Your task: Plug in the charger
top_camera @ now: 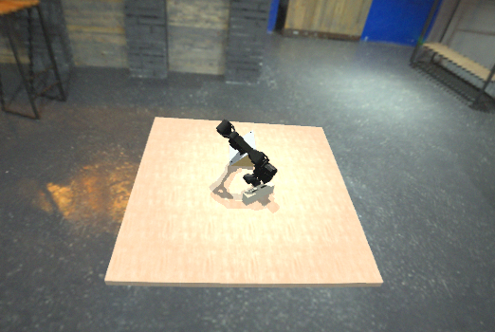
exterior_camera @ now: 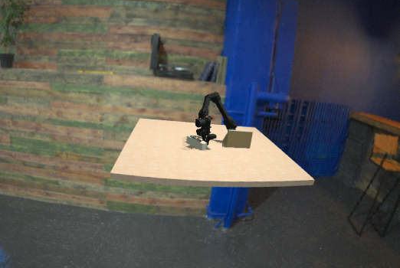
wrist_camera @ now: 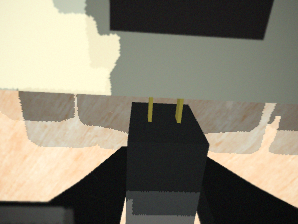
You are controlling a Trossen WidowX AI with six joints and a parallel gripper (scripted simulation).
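The black two-prong charger is 1 cm ahead of my gripper tip, 1 cm to the left of it and 1 cm above it.
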